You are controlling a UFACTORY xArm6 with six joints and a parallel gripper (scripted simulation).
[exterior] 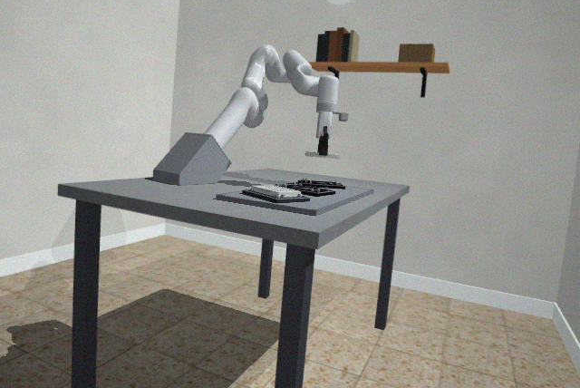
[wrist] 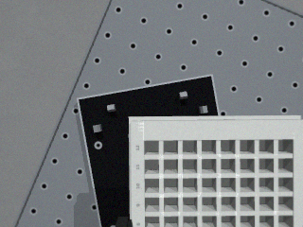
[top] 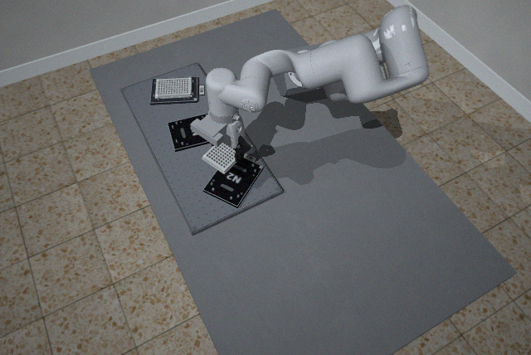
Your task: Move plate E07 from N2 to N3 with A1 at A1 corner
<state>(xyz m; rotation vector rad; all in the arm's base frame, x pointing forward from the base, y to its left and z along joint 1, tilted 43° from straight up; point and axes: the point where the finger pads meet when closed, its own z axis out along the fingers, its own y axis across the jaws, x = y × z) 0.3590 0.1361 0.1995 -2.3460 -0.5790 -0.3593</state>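
My hand is 50 mm short of the black nest, 200 mm to the left of it and 130 mm above it. Round my hand: nest N2: 10 mm behind, 20 mm to the left, 130 mm below.
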